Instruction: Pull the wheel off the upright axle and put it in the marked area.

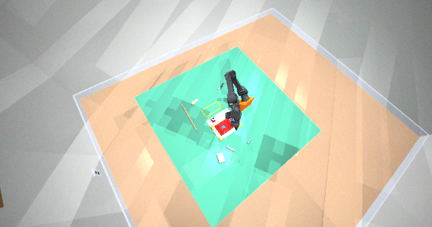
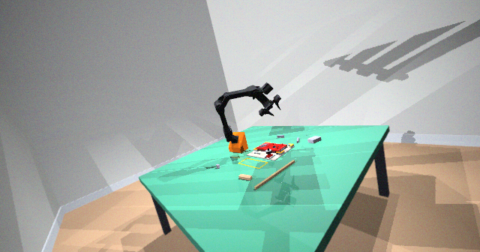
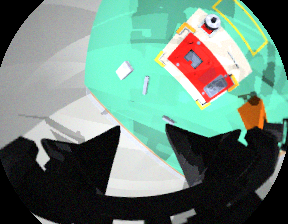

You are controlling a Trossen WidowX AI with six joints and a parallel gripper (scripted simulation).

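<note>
The grey wheel is 1 cm ahead of my gripper tip, 23 cm to the right of it and 20 cm below it. Round my gripper tip: grey block 20 cm ahead, 6 cm to the left, 23 cm below; then upright axle 1 cm ahead, 23 cm to the right, 20 cm below; then long wooden stick 15 cm ahead, 41 cm to the right, 23 cm below.
</note>
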